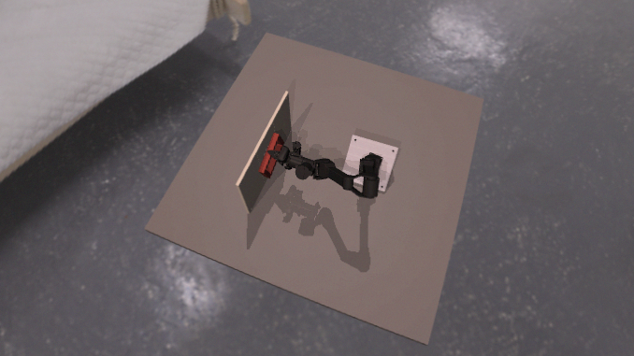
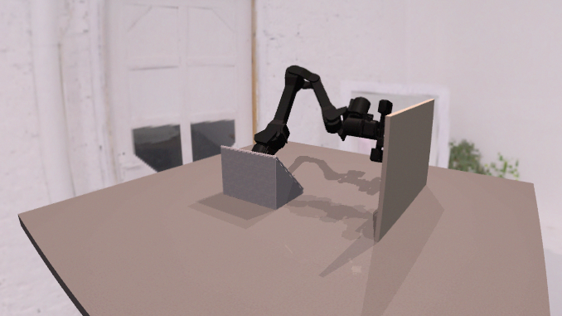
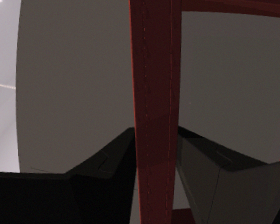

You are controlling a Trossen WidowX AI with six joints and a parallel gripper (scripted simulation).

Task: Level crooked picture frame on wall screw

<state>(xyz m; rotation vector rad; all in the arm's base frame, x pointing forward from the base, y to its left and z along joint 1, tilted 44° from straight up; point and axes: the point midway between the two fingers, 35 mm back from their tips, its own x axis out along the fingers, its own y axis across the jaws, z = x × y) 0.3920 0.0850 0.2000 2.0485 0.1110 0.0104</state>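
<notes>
Now: gripper tip 10 mm to the left of the red picture frame and 50 mm above it. Round my gripper tip: wall panel (20 mm ahead, 20 mm to the right, 60 mm below).
</notes>
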